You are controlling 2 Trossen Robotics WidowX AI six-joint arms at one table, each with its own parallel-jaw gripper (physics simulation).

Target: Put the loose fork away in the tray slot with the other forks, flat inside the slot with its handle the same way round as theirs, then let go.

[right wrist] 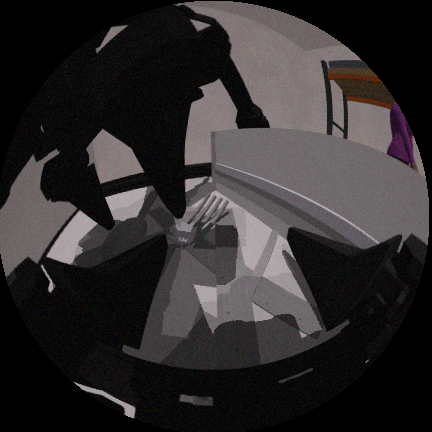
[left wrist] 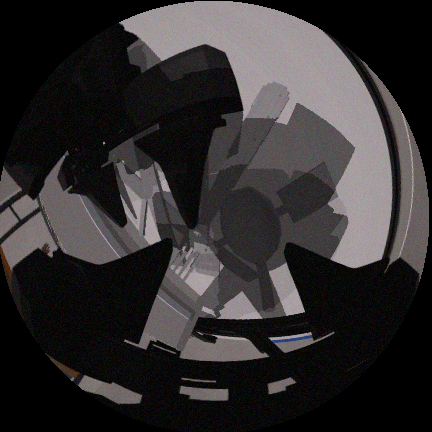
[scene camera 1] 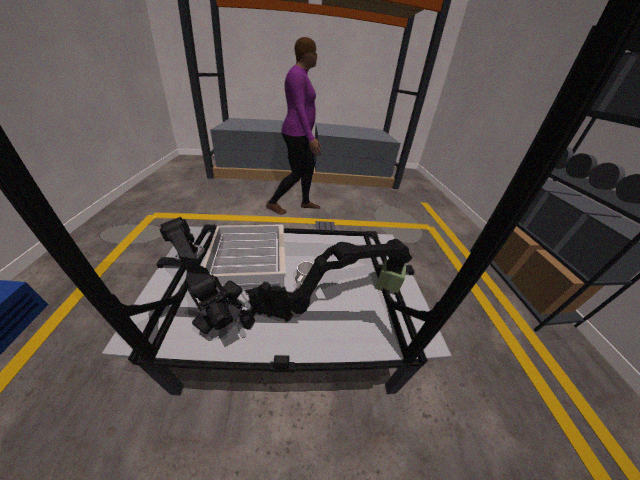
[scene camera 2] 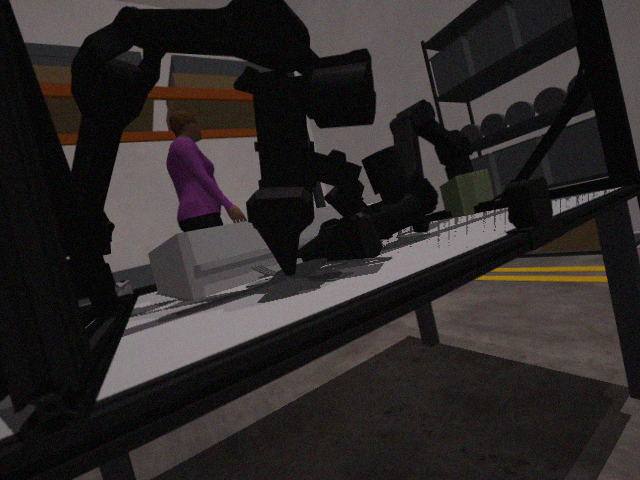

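The loose fork lies flat on the white table just in front of the cutlery tray. My right gripper is open and low over the table, and the tines lie just ahead of its fingers. My left gripper is open and points straight down. One of its fingertips stands beside the tines. The forks inside the tray are too small to make out.
A white mug stands right of the tray. A green box sits by the right arm's base. A black frame rings the table. A person in purple walks behind it, before the shelves.
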